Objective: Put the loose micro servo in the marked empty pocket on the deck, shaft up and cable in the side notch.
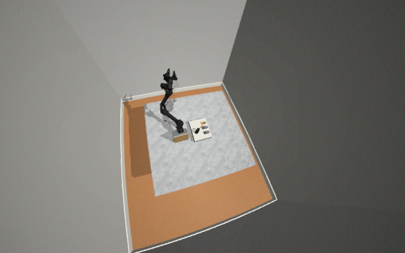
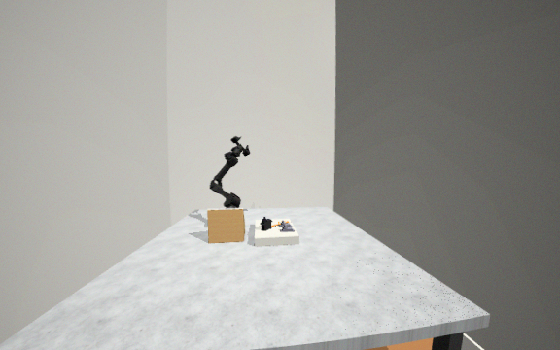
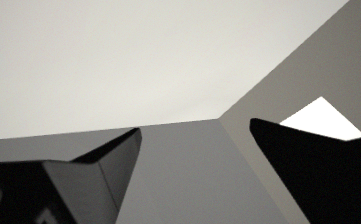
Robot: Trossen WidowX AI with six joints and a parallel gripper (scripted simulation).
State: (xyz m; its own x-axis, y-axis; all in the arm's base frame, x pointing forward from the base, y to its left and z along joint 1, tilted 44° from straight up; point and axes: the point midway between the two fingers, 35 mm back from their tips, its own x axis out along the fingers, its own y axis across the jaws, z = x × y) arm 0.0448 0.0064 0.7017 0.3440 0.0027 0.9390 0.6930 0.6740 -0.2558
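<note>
My gripper tip is now 620 mm above the cream deck, 530 mm to the left of it and 120 mm short of it.
</note>
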